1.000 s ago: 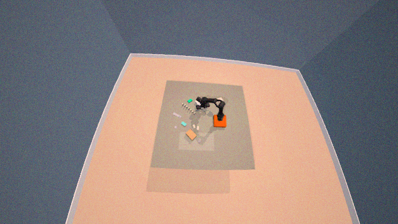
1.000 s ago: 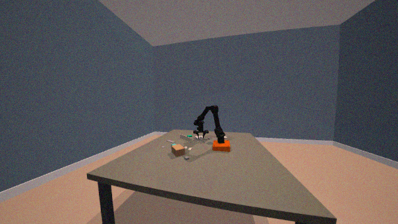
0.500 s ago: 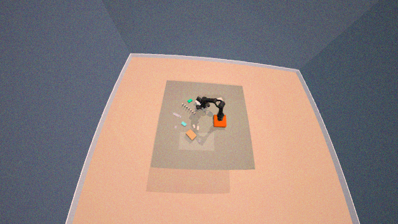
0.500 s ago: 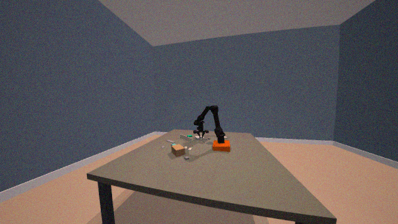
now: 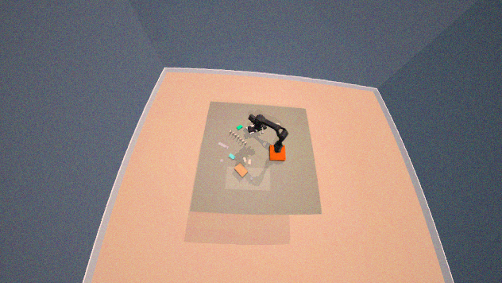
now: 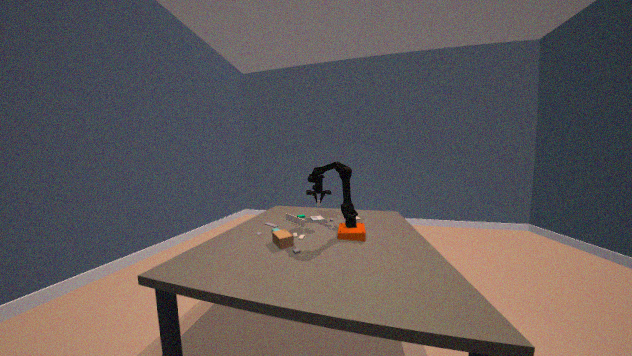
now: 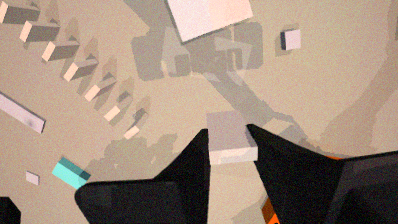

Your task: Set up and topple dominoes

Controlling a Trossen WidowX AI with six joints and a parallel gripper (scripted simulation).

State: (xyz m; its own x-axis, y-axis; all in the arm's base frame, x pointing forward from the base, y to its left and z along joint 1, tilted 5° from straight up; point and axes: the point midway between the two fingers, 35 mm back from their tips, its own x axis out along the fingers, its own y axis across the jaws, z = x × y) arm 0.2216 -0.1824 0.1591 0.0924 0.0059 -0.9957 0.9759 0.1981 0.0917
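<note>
Right now the teal block is 27 cm ahead of my gripper tip, 21 cm to the left of it and 15 cm below it. Also, from my gripper tip: white flat block: 2 cm ahead, 12 cm to the right, 16 cm below; then green block: 17 cm ahead, 15 cm to the right, 15 cm below; then pale flat bar: 36 cm ahead, 8 cm to the left, 16 cm below.
</note>
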